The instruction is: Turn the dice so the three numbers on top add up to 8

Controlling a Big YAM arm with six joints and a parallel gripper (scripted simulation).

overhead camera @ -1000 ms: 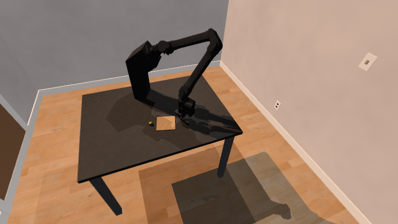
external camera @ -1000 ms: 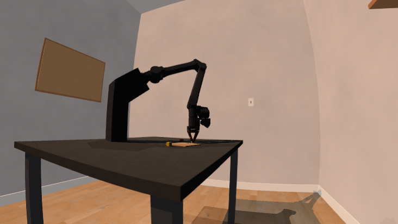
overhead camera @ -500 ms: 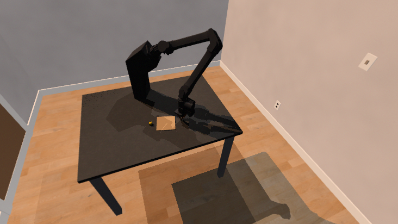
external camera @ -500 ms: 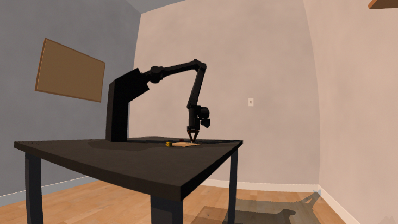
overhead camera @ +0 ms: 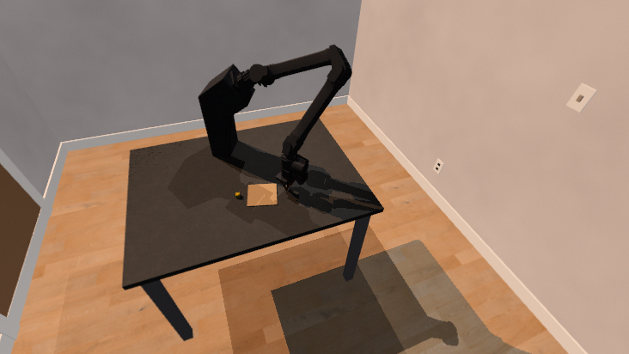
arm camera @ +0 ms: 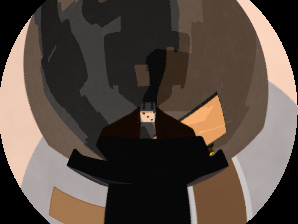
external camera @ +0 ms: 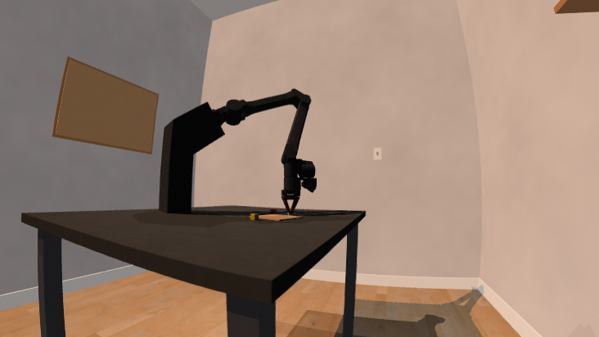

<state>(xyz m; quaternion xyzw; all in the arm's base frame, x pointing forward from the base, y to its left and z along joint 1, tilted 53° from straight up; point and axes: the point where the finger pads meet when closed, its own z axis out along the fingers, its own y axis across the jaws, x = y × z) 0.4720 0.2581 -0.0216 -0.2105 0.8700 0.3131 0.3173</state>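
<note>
Now: hand 13 cm to the left of the tan mat, 1 cm short of it and 1 cm above it. Round my hand: yellow die (24 cm to the right); then red die (7 cm behind, 1 cm to the right); then white die (right at my hand).
</note>
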